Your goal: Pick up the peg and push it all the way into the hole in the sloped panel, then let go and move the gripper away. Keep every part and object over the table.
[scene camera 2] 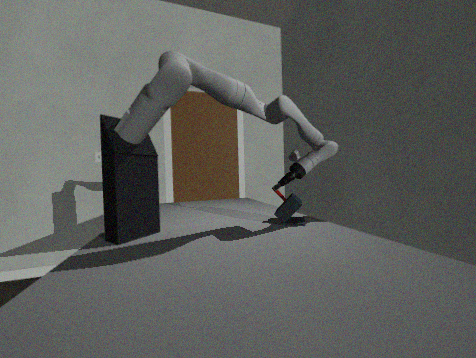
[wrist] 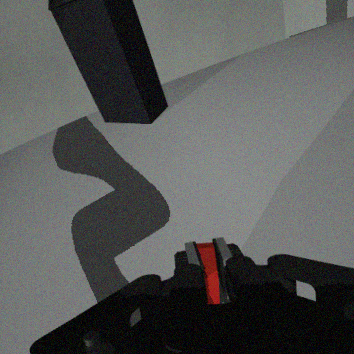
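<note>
The red peg is held between the fingertips of my gripper, which is shut on its upper end. In the scene view the peg slants down to the right, and its lower end meets the upper left face of the dark grey sloped panel. The panel is a tilted block low over the table at the right. The hole is not visible, so I cannot tell how deep the peg's lower end is. The panel does not show in the wrist view.
The black pedestal carries the arm at the left, well away from the panel. The grey table top stretches around both. The arm's shadow lies across it. A brown door is in the wall behind.
</note>
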